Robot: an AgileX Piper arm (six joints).
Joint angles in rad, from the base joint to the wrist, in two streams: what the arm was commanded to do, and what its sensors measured. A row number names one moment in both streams.
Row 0, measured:
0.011, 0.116, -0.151, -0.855, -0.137, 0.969
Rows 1 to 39, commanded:
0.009, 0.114, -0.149, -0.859, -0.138, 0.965
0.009, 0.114, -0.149, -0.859, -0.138, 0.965
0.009, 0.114, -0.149, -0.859, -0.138, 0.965
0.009, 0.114, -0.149, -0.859, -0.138, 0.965
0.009, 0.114, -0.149, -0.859, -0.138, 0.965
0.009, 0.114, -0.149, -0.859, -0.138, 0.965
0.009, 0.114, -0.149, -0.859, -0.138, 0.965
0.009, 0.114, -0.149, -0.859, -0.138, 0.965
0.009, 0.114, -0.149, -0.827, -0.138, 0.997
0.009, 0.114, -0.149, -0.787, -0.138, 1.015
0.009, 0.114, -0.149, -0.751, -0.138, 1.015
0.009, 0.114, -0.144, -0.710, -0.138, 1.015
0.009, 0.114, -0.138, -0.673, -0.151, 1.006
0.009, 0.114, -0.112, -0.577, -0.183, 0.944
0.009, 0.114, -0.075, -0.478, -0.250, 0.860
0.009, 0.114, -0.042, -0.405, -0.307, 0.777
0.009, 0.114, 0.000, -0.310, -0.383, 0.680
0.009, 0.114, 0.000, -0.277, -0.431, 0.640
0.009, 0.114, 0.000, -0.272, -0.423, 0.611
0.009, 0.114, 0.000, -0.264, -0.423, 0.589
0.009, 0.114, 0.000, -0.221, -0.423, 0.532
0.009, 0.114, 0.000, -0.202, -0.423, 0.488
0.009, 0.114, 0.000, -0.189, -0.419, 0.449
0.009, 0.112, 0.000, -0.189, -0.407, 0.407
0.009, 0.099, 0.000, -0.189, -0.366, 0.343
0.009, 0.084, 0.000, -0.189, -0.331, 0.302
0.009, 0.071, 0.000, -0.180, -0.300, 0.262
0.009, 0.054, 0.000, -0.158, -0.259, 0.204
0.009, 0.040, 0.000, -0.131, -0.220, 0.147
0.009, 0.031, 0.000, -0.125, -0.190, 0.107
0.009, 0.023, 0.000, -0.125, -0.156, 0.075
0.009, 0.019, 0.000, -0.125, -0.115, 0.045
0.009, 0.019, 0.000, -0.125, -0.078, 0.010
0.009, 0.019, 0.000, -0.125, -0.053, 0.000
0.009, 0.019, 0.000, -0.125, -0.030, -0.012
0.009, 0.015, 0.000, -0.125, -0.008, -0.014
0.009, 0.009, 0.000, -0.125, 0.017, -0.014
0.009, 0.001, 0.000, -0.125, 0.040, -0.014
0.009, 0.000, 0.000, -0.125, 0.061, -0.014
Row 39, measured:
0.011, 0.018, -0.005, -0.128, -0.026, 0.006
